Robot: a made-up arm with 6 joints. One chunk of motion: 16 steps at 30 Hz.
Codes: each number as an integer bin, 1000 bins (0 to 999) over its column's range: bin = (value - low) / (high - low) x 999, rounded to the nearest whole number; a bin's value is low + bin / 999 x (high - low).
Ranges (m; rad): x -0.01..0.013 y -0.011..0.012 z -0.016..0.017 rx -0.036..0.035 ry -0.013..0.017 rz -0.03..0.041
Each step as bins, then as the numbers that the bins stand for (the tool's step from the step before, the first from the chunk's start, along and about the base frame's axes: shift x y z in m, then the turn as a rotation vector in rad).
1 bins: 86 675 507 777 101 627
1 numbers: -0.00802 0.00454 0.00075 0.01922 -0.00997 0.01456
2 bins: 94 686 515 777 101 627
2 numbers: -0.00784 0.00479 0.00101 0.01922 -0.00997 0.01456
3 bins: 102 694 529 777 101 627
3 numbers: -0.00765 0.00498 0.00147 0.01922 -0.00997 0.01456
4 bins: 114 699 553 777 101 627
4 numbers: -0.00738 0.00509 0.00227 0.01922 -0.00997 0.01456
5 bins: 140 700 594 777 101 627
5 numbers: -0.00678 0.00512 0.00362 0.01922 -0.00997 0.01456
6 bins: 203 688 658 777 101 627
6 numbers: -0.00533 0.00484 0.00574 0.01922 -0.00997 0.01456
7 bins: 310 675 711 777 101 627
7 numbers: -0.00286 0.00454 0.00749 0.01922 -0.00997 0.01456
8 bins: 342 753 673 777 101 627
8 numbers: -0.00213 0.00634 0.00623 0.01922 -0.00997 0.01456
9 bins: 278 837 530 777 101 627
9 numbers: -0.00360 0.00827 0.00151 0.01922 -0.00997 0.01456
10 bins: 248 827 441 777 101 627
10 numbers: -0.00429 0.00804 -0.00143 0.01922 -0.00997 0.01456
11 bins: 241 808 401 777 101 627
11 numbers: -0.00445 0.00760 -0.00275 0.01922 -0.00997 0.01456
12 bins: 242 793 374 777 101 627
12 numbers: -0.00443 0.00726 -0.00365 0.01922 -0.00997 0.01456
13 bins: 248 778 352 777 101 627
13 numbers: -0.00429 0.00691 -0.00437 0.01922 -0.00997 0.01456
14 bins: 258 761 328 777 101 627
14 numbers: -0.00406 0.00652 -0.00517 0.01922 -0.00997 0.01456
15 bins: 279 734 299 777 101 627
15 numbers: -0.00358 0.00590 -0.00612 0.01922 -0.00997 0.01456
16 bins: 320 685 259 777 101 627
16 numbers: -0.00263 0.00477 -0.00744 0.01922 -0.00997 0.01456
